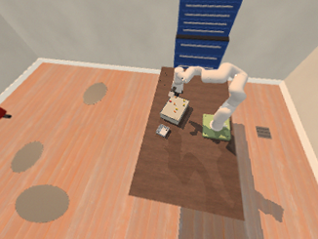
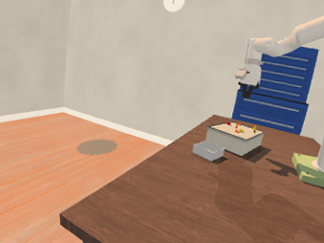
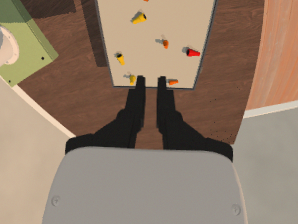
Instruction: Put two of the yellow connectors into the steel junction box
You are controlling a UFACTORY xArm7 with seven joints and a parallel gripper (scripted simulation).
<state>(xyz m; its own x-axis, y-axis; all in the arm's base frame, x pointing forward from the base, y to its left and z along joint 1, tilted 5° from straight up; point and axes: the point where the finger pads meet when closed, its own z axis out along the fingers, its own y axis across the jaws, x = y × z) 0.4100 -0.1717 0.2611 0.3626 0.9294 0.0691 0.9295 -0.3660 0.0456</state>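
Right now my hand is 28 cm above the junction box, 27 cm to the right of it and 11 cm short of it. The rest, counted from my hand: tool case: 22 cm below; then red connector: 19 cm below, 7 cm to the right, 6 cm ahead.
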